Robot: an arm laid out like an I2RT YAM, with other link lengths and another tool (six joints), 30 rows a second.
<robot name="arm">
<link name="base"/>
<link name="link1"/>
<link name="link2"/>
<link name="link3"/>
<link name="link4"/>
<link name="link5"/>
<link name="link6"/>
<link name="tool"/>
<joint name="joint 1" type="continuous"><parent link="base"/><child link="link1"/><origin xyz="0.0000 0.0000 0.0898"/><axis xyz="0 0 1"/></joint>
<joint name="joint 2" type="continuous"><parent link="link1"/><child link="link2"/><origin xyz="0.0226 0.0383 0.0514"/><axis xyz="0 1 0"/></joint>
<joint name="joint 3" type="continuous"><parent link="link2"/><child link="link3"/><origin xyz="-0.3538 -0.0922 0.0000"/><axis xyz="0 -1 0"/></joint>
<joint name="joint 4" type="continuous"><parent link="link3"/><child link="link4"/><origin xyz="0.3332 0.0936 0.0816"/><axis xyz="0 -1 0"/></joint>
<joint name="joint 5" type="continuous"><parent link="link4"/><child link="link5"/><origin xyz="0.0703 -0.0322 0.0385"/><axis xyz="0 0 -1"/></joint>
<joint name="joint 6" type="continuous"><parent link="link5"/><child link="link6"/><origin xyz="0.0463 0.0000 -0.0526"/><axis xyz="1 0 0"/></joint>
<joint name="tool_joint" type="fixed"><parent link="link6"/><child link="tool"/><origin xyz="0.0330 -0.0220 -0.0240" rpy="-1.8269 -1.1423 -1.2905"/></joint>
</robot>
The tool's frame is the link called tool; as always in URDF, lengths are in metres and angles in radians. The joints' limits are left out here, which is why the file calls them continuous.
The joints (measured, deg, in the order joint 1, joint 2, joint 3, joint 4, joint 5, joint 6), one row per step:
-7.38 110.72 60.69 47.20 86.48 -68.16
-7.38 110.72 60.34 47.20 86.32 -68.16
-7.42 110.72 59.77 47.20 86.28 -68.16
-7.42 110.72 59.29 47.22 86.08 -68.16
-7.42 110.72 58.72 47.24 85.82 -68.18
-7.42 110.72 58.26 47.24 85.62 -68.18
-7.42 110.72 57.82 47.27 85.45 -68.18
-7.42 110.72 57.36 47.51 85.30 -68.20
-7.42 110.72 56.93 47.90 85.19 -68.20
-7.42 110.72 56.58 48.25 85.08 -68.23
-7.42 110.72 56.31 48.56 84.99 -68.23
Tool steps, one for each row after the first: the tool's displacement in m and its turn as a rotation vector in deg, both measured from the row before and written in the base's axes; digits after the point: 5 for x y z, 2 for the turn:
-0.00105 0.00006 -0.00197 0.05 0.35 0.16
-0.00212 -0.00007 -0.00318 0.08 0.56 0.00
-0.00151 0.00011 -0.00266 0.07 0.45 0.20
-0.00179 0.00012 -0.00314 0.09 0.56 0.26
-0.00148 0.00011 -0.00255 0.08 0.45 0.20
-0.00146 0.00012 -0.00240 0.07 0.40 0.17
-0.00155 0.00014 -0.00232 0.04 0.24 0.15
-0.00149 0.00015 -0.00203 0.02 0.04 0.11
-0.00119 0.00011 -0.00160 0.01 0.03 0.11
-0.00091 0.00008 -0.00121 0.00 -0.04 0.09

